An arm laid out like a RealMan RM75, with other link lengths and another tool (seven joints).
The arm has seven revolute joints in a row. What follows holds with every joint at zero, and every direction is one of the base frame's.
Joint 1 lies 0.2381 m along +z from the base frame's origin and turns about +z.
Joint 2 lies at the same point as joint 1 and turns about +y.
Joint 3 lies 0.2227 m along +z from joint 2 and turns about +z.
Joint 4 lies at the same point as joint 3 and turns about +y.
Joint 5 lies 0.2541 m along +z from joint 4 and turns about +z.
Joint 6 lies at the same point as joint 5 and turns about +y.
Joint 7 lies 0.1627 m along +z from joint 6 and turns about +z.
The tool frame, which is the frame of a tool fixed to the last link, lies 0.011 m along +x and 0.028 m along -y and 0.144 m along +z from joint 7; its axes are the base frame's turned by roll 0, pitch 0.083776 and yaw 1.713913 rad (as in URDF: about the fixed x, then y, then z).
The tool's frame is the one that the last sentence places.
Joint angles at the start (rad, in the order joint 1, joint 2, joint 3, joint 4, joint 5, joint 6, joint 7):
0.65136, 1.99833, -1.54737, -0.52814, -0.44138, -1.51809, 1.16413
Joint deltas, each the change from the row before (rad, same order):
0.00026, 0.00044, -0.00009, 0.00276, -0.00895, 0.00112, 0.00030
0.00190, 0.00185, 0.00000, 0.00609, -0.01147, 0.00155, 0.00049
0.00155, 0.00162, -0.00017, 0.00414, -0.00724, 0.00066, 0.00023
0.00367, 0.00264, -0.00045, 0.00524, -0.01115, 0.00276, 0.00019
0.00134, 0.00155, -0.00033, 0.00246, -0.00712, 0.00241, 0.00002
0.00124, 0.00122, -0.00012, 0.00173, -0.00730, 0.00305, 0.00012
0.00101, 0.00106, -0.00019, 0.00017, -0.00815, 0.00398, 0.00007
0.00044, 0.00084, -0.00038, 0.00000, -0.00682, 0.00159, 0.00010
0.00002, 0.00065, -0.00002, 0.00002, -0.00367, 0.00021, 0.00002
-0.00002, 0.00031, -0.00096, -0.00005, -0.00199, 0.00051, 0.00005
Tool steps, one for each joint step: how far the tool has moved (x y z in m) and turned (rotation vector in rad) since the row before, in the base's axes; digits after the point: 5 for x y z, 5 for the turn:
0.00110, -0.00054, -0.00322, -0.00439, -0.00855, -0.00019
0.00137, -0.00063, -0.00485, -0.00730, -0.01048, -0.00115
0.00067, -0.00058, -0.00325, -0.00508, -0.00632, -0.00024
0.00027, -0.00072, -0.00508, -0.00735, -0.01021, 0.00051
0.00046, -0.00037, -0.00314, -0.00417, -0.00675, -0.00039
0.00045, -0.00023, -0.00296, -0.00364, -0.00711, -0.00044
0.00021, -0.00025, -0.00301, -0.00315, -0.00805, 0.00027
0.00007, -0.00070, -0.00238, -0.00294, -0.00613, 0.00161
0.00002, -0.00053, -0.00121, -0.00162, -0.00278, 0.00115
0.00003, -0.00039, -0.00100, -0.00149, -0.00221, 0.00068

